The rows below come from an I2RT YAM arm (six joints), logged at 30 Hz.
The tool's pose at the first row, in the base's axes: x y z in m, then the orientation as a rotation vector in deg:
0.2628, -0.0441, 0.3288, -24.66, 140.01, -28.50
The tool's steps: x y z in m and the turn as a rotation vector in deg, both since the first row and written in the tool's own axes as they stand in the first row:
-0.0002, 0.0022, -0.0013, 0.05, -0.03, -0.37
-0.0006, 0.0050, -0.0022, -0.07, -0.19, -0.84
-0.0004, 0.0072, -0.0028, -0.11, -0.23, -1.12
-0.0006, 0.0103, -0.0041, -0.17, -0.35, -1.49
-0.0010, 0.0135, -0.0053, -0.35, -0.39, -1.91
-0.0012, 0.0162, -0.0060, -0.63, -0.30, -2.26
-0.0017, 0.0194, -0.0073, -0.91, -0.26, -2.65
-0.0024, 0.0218, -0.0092, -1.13, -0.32, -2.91
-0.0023, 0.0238, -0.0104, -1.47, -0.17, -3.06
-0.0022, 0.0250, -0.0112, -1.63, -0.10, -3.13
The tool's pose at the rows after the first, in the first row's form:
0.2617, -0.0418, 0.3289, -25.10, 139.93, -28.71
0.2610, -0.0389, 0.3285, -25.76, 139.76, -28.71
0.2600, -0.0369, 0.3279, -26.13, 139.71, -28.76
0.2588, -0.0338, 0.3276, -26.63, 139.57, -28.81
0.2578, -0.0305, 0.3273, -27.23, 139.55, -28.75
0.2570, -0.0279, 0.3267, -27.77, 139.69, -28.59
0.2560, -0.0246, 0.3265, -28.37, 139.77, -28.43
0.2549, -0.0217, 0.3272, -28.79, 139.76, -28.26
0.2537, -0.0197, 0.3272, -29.10, 140.00, -27.96
0.2530, -0.0185, 0.3272, -29.25, 140.11, -27.82

